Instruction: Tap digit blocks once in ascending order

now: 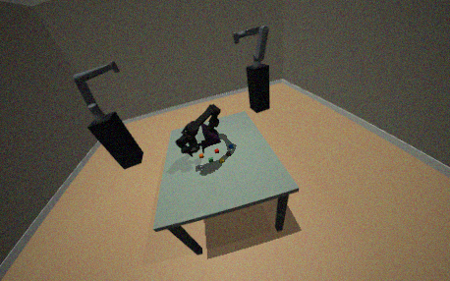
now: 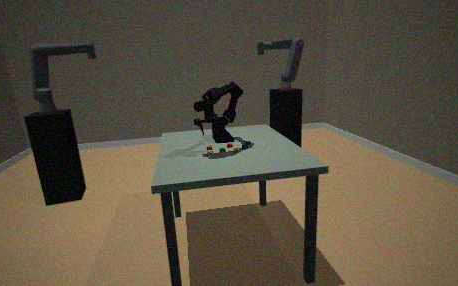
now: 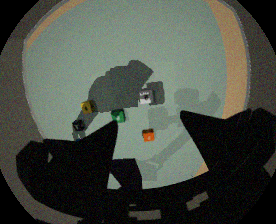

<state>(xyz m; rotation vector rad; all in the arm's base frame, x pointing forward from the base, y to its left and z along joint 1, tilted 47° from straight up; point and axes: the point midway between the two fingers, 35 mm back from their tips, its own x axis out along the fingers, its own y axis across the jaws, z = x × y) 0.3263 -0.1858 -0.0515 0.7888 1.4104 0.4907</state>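
My gripper tip is now 12 cm above the green block, 8 cm to the right of it and 3 cm past it. Round my gripper tip: yellow block (16 cm to the left, 12 cm below, 2 cm ahead); then white block (12 cm below, 1 cm to the right); then orange block (12 cm below, 12 cm behind, 1 cm to the left).
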